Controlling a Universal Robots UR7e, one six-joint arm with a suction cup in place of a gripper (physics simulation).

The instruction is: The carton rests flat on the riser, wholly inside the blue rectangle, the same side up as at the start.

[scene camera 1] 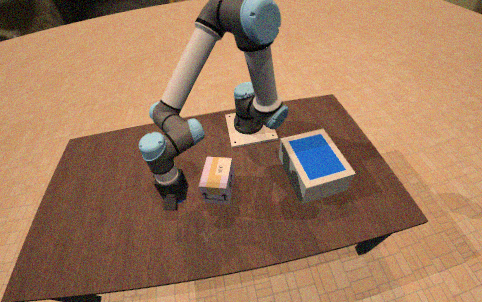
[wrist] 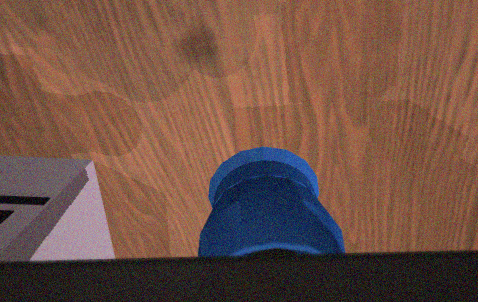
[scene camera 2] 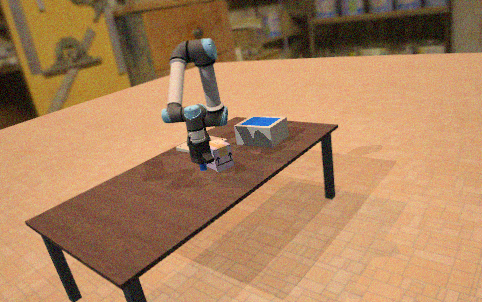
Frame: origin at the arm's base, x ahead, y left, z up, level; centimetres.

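Where they show: hand at its tool point: (wrist: 263, 196) (scene camera 2: 203, 169); arm's base at its link origin: (scene camera 1: 248, 123).
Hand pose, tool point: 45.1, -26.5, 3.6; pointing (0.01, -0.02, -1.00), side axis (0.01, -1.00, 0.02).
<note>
Each offset is from my tool point to the top centre of the thing, as dx, dy, dz. Level surfaces: height alone.
The lilac carton {-7.7, +14.5, +6.7} (scene camera 1: 216, 181) (scene camera 2: 223, 156) (wrist: 82, 220) stands upright on the table, with orange tape and a label on top and up arrows on its side. My suction gripper (scene camera 1: 181, 201) (scene camera 2: 203, 167) (wrist: 264, 175) points down, low beside the carton. Its blue cup is below the level of the carton's top, and a gap shows between them in the wrist view. The cup holds nothing. The grey riser {-14.5, +52.9, +6.3} (scene camera 1: 325, 191) (scene camera 2: 277, 135) stands on the other side of the carton, with the blue rectangle {-14.5, +52.9, +6.3} (scene camera 1: 317, 156) (scene camera 2: 261, 121) on its top and nothing on it.
The arm's pale base plate (scene camera 1: 240, 142) (scene camera 2: 183, 148) lies at the back of the table, between the carton and the riser as seen in the first scene view. The dark wooden table {dz -5.7} (scene camera 1: 125, 250) (scene camera 2: 115, 220) has its front edge beyond the carton and riser.
</note>
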